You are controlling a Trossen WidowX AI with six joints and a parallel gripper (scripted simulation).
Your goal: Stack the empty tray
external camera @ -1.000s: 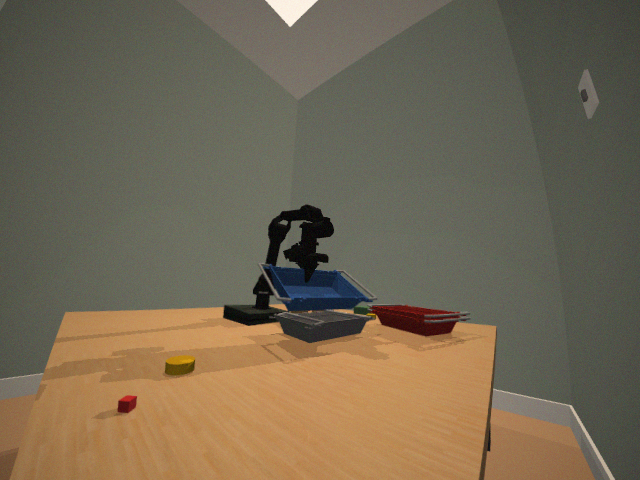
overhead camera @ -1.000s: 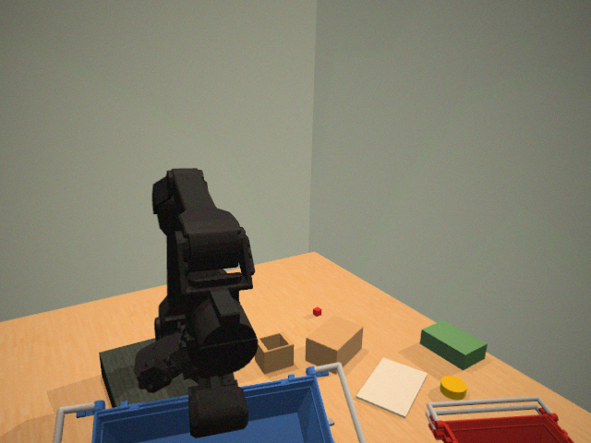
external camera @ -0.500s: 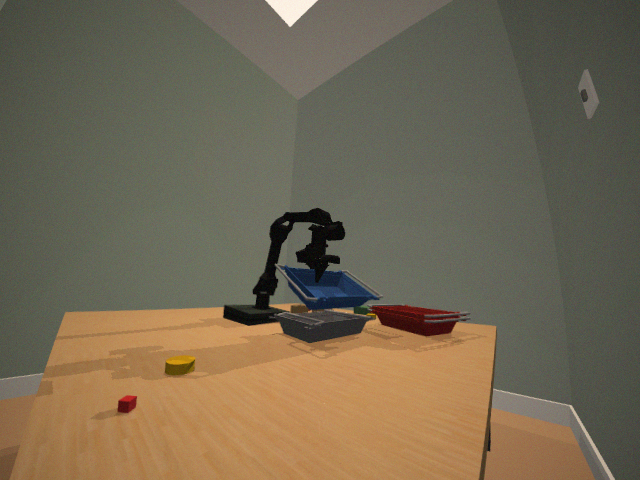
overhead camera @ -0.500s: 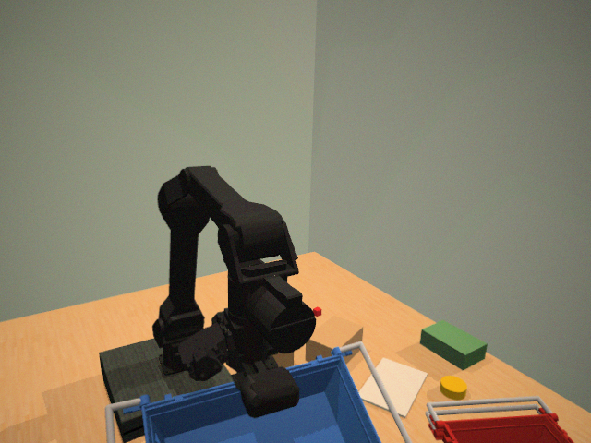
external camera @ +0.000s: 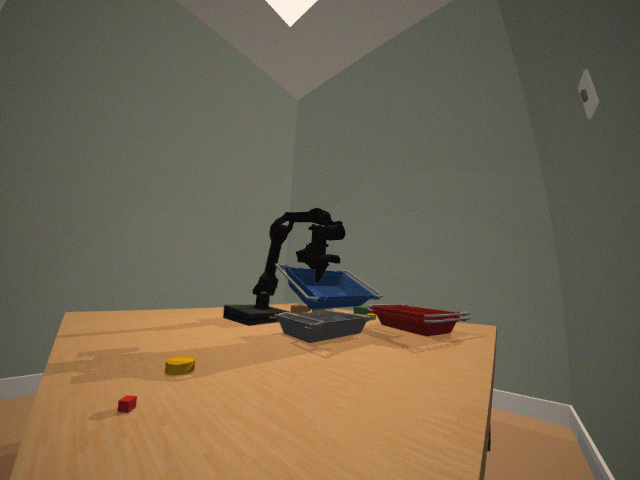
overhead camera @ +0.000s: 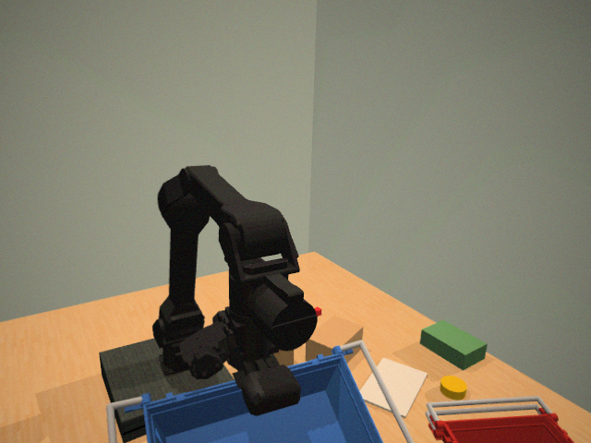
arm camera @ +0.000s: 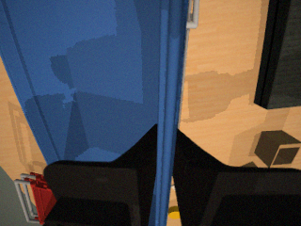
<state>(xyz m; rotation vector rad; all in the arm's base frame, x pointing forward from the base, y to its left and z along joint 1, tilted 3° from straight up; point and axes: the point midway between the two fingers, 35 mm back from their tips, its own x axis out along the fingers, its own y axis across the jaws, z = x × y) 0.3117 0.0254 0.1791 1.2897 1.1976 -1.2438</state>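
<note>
My gripper tip is now 80 mm short of the blue tray, 10 mm to the left of it and 10 mm above it. Round my gripper tip: brown box: 290 mm behind, 170 mm to the left, 160 mm below; then white sheet: 360 mm to the left, 170 mm below, 110 mm behind; then brown block: 310 mm to the left, 250 mm behind, 150 mm below.
</note>
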